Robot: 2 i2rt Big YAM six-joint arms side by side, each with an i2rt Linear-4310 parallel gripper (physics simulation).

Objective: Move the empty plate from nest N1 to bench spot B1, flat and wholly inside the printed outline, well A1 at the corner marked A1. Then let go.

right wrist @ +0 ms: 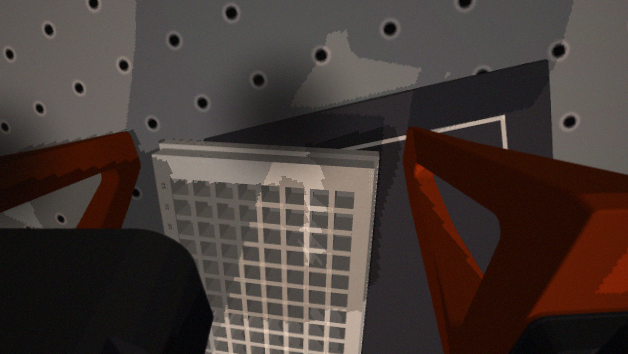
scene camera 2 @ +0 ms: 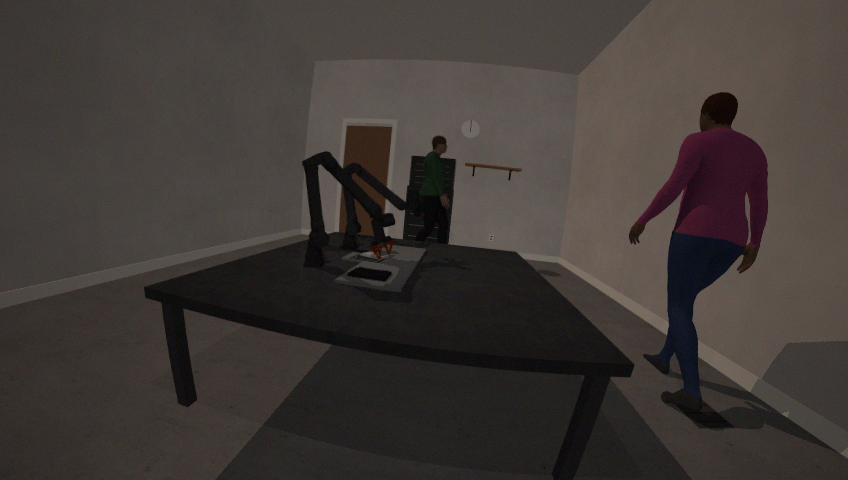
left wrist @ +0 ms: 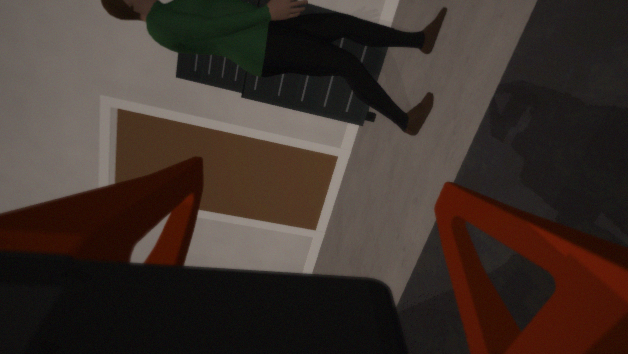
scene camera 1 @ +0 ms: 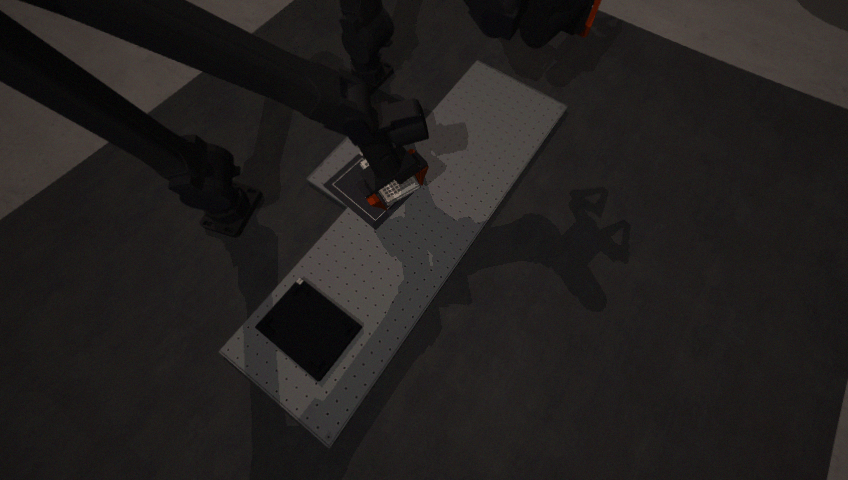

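Pixels of known places: left gripper, between the fingertips: [scene camera 2: 422, 205] [left wrist: 326, 183]; right gripper, between the fingertips: [right wrist: 268, 145] [scene camera 2: 384, 256] [scene camera 1: 403, 196]; left arm's base, origin of its link: [scene camera 2: 349, 247] [scene camera 1: 368, 77]; right arm's base, origin of its link: [scene camera 2: 313, 264] [scene camera 1: 234, 209].
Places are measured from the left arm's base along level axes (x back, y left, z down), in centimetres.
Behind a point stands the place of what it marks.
The white multi-well plate [scene camera 1: 399, 191] @(x -29.1, y -23.9, z -3.0 cm) [right wrist: 364, 225] @(x -26.7, y -26.6, z -2.9 cm) lies askew, partly over the dark mat [right wrist: 535, 100] @(x -29.0, y -33.4, z -1.5 cm) and across a side of its printed outline [scene camera 1: 375, 220] @(x -28.7, y -32.3, z -1.4 cm) [right wrist: 470, 123] @(x -28.9, y -31.2, z -1.5 cm). Its near end is hidden in the right wrist view. My right gripper [scene camera 1: 398, 187] @(x -30.5, y -24.4, z -2.9 cm) [scene camera 2: 382, 250] @(x -30.5, y -24.4, z -2.9 cm) [right wrist: 268, 145] @(x -30.5, y -24.4, z -2.9 cm) is open, low over the plate, one finger beyond each long side with gaps between. A black square nest [scene camera 1: 309, 330] @(x -33.7, y -57.9, z -2.5 cm) [scene camera 2: 368, 274] @(x -33.3, y -60.7, z -2.5 cm) sits at the lower left of the board in scene camera 1. My left gripper [left wrist: 326, 183] @(x -42.5, y 20.6, z -30.8 cm) is open and empty, away from the plate.
A perforated light board [scene camera 1: 493, 136] @(x -37.8, y 2.8, z -1.3 cm) [scene camera 2: 404, 267] @(x -44.2, y -36.7, z -1.3 cm) bears the mat and nest on the dark table [scene camera 2: 476, 315] @(x -78.0, y -83.5, z 0.0 cm). The right arm's base [scene camera 1: 229, 217] @(x -4.6, y -50.7, z -3.9 cm) stands left of the board. A person in green [scene camera 2: 435, 175] [left wrist: 215, 30] is behind the table; another in magenta [scene camera 2: 717, 184] is at the right.
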